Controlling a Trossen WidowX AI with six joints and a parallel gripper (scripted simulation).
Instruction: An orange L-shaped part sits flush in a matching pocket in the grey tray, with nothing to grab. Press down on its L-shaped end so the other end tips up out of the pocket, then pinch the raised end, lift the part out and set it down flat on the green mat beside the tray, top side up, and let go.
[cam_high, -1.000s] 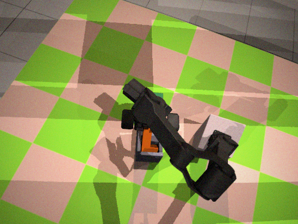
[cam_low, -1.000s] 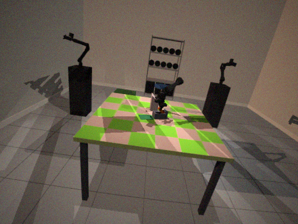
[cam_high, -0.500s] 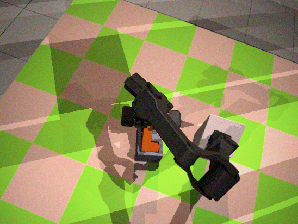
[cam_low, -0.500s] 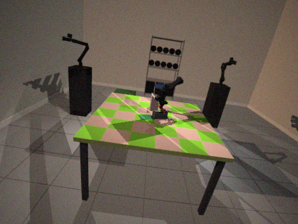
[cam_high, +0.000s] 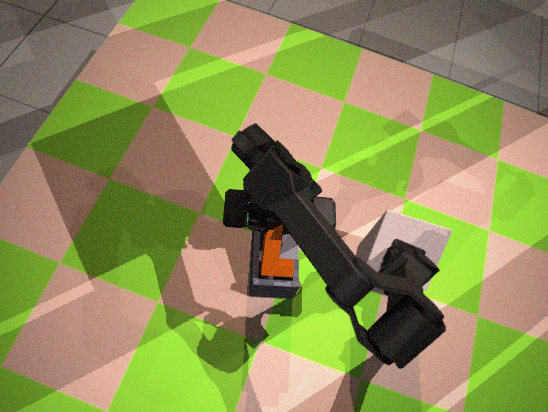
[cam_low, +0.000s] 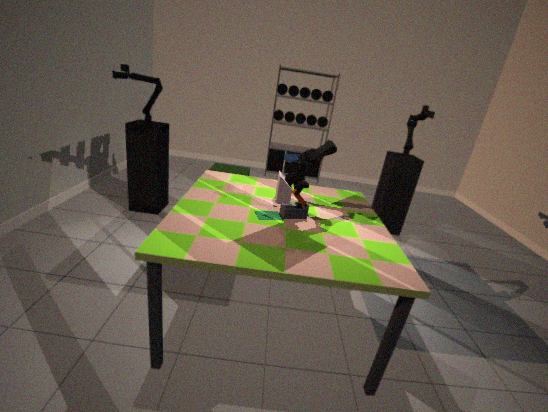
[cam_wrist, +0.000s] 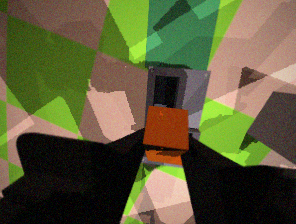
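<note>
The green mat lies 3 cm ahead of my gripper tip, 14 cm to the right of it and 16 cm below it. Also, from my gripper tip: orange L-shaped part 2 cm behind, 3 cm to the left, 3 cm below.
</note>
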